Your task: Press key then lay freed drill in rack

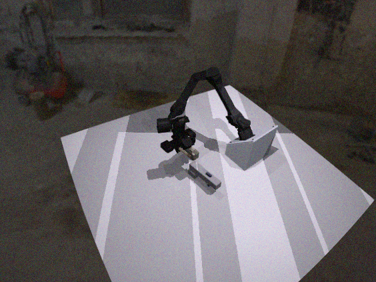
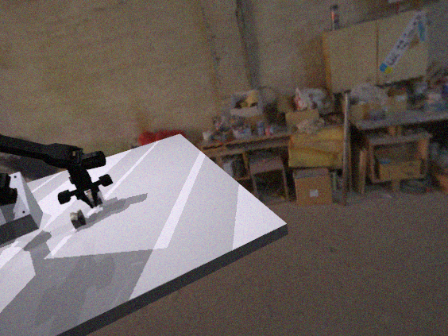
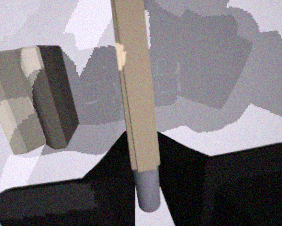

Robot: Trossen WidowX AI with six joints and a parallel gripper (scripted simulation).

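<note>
The drill is 40 mm to the left of my gripper tip, 40 mm above it and 10 mm behind it. Also, from my gripper tip: grey housing 190 mm to the left, 40 mm behind; blue key 220 mm to the left, 50 mm behind; rack 80 mm behind, 30 mm below, 10 mm to the left.
</note>
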